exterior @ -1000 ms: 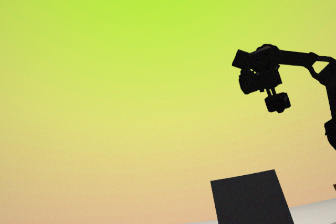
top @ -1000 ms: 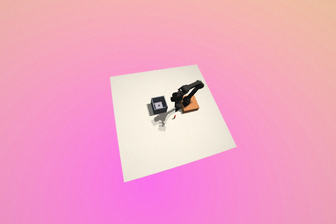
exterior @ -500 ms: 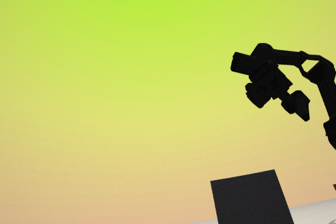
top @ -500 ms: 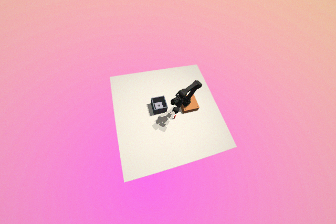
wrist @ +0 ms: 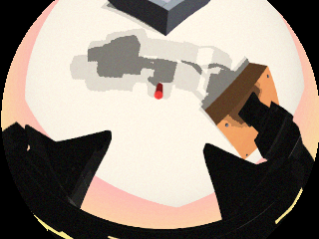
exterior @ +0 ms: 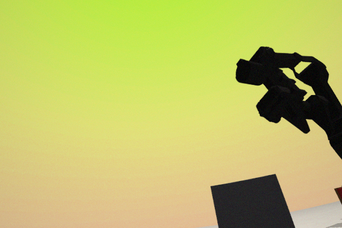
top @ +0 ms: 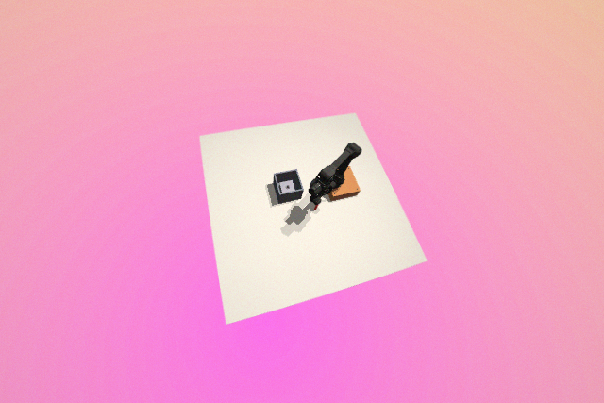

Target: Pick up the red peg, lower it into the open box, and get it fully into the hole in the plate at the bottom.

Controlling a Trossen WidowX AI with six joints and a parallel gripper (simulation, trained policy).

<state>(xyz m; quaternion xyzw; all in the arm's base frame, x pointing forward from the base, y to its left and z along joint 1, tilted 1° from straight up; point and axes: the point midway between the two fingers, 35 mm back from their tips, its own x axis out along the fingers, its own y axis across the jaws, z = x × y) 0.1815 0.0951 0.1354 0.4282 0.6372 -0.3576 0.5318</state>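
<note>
My gripper tip is now 14 cm above the red peg, 1 cm to the left of it and 1 cm short of it. Round my gripper tip: light plate: 21 cm to the right, 14 cm below, 13 cm ahead.
</note>
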